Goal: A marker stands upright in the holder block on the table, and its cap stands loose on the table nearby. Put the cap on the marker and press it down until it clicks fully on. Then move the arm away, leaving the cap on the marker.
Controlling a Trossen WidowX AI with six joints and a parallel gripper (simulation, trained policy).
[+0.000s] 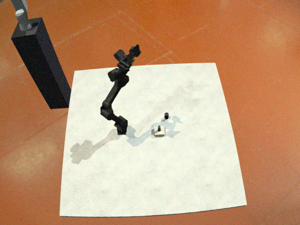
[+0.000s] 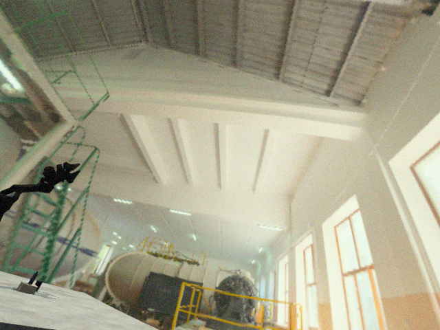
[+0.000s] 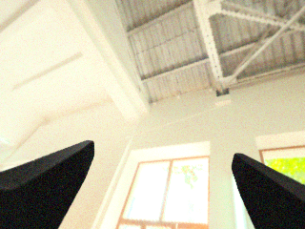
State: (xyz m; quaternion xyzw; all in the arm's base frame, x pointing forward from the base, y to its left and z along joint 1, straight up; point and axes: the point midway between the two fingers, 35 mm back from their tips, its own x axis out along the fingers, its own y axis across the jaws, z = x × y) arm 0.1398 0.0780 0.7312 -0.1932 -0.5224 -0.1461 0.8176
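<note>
Now: gripper tip 19 cm short of the dark cap, 2 cm to the right of it and 74 cm above it. The rest, counted from my gripper tip: holder block (12 cm ahead, 11 cm to the right, 74 cm below).
</note>
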